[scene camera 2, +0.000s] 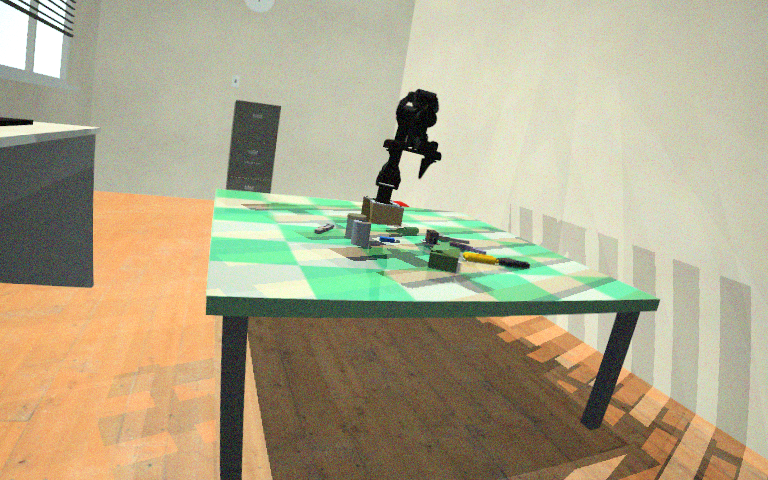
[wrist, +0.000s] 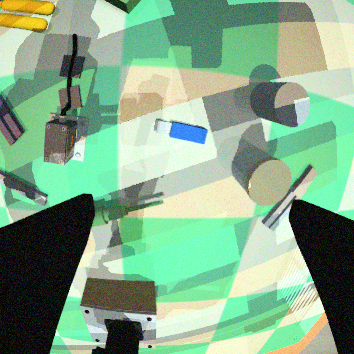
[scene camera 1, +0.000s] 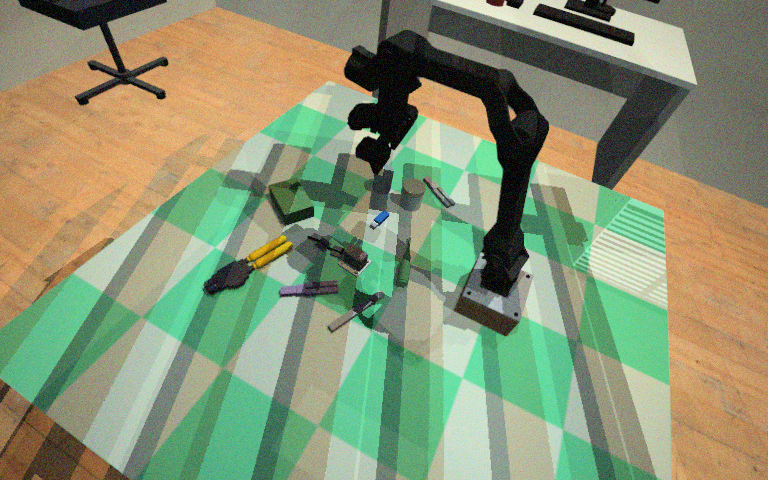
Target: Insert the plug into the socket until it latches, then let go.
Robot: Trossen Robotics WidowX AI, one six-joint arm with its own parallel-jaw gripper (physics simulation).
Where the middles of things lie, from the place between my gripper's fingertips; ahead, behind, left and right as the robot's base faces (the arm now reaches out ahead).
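Blue plug [wrist: 179, 130]: my gripper 210 mm above it, 20 mm to the left of it, 10 mm past it. From my hand: green block [scene camera 1: 293, 204], 200 mm below, 230 mm ahead, 50 mm to the left; beige cylinder [wrist: 266, 179], 190 mm below, 130 mm to the right, 60 mm behind; socket [wrist: 65, 135], 200 mm below, 140 mm to the left, 10 mm behind. Going by their middles, green block farthest from my gripper of the things named here.
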